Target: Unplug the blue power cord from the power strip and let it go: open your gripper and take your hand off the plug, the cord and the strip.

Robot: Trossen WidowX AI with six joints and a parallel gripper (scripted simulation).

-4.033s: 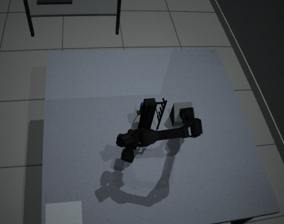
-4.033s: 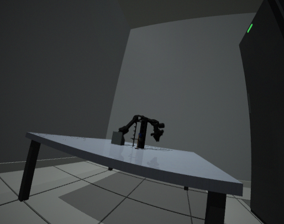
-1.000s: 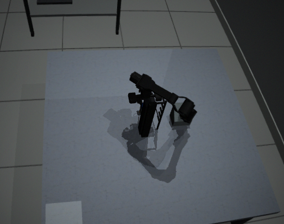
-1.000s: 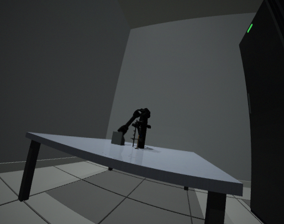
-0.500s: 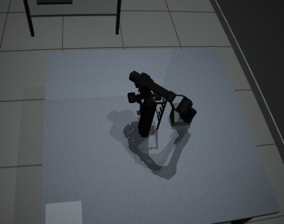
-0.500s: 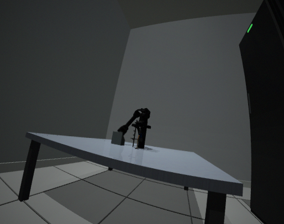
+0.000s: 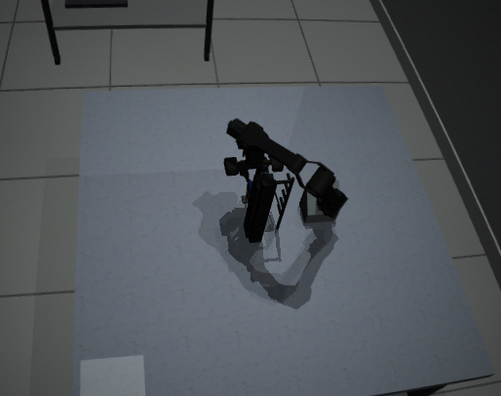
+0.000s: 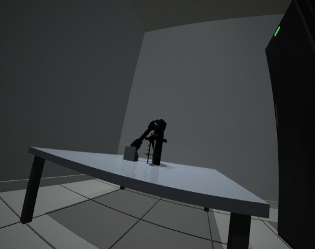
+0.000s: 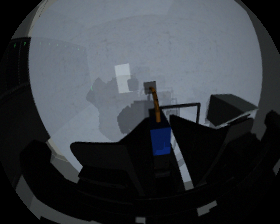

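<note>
My gripper tip is 5 cm to the right of the blue plug. From my gripper tip the other things lie so: thin black bar 9 cm behind, 11 cm to the left, 1 cm above.
</note>
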